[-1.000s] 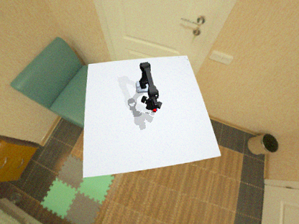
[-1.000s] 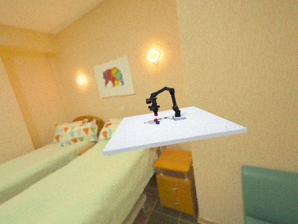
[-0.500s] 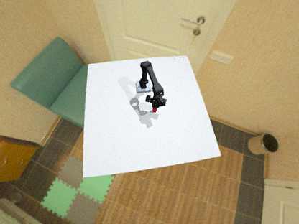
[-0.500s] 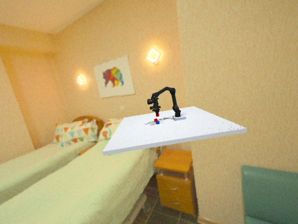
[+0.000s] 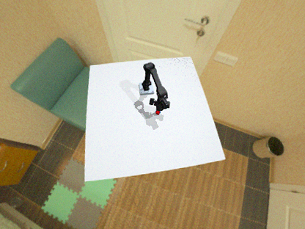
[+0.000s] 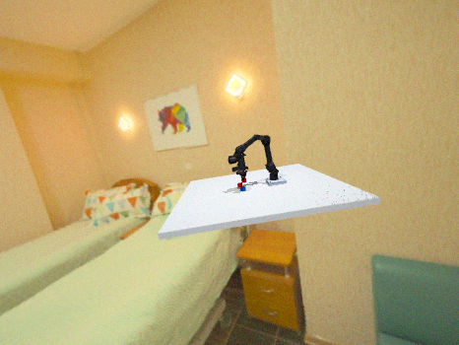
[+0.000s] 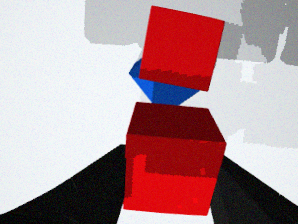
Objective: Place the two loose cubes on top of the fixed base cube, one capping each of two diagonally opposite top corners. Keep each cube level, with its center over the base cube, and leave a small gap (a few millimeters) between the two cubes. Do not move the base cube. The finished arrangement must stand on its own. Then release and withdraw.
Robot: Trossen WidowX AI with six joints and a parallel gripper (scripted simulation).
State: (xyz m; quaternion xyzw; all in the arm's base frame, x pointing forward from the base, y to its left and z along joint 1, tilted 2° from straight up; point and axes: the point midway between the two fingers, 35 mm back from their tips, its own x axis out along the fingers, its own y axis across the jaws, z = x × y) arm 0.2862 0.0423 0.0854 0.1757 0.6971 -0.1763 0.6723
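Right now my gripper tip is 2 cm short of the blue cube, 1 cm to the left of it and 7 cm above it.
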